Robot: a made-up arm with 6 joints. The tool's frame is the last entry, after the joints.
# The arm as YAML. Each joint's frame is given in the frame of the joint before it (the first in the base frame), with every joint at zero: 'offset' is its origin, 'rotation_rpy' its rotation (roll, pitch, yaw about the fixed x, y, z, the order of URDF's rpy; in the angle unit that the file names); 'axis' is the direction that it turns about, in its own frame. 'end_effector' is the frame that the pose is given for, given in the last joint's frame.
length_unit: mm
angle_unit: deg
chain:
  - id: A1
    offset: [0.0, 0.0, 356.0]
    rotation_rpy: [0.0, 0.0, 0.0]
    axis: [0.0, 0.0, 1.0]
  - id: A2
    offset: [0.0, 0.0, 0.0]
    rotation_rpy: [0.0, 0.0, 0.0]
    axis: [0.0, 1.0, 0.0]
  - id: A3
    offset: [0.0, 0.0, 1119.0]
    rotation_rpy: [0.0, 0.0, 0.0]
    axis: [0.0, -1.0, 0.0]
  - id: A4
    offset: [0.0, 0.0, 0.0]
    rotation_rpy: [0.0, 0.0, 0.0]
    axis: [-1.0, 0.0, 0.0]
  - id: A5
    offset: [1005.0, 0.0, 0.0]
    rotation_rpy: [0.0, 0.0, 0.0]
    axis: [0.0, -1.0, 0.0]
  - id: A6
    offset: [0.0, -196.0, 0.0]
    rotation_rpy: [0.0, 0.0, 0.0]
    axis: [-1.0, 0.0, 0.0]
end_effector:
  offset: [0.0, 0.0, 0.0]
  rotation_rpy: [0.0, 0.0, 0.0]
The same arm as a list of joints. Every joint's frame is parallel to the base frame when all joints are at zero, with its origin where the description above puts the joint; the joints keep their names.
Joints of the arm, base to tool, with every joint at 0 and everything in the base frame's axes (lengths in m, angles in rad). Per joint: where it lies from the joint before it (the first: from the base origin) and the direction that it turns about. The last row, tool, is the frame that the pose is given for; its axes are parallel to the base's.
A1: offset 0.0000 0.0000 0.3560 axis +z
A2: offset 0.0000 0.0000 0.0000 axis +y
A3: offset 0.0000 0.0000 1.1190 axis -y
A4: offset 0.0000 0.0000 0.0000 axis -x
A5: offset 1.0050 0.0000 0.0000 axis -y
A6: offset 0.0000 -0.1960 0.0000 axis -x
tool: offset 0.0000 0.0000 0.0000

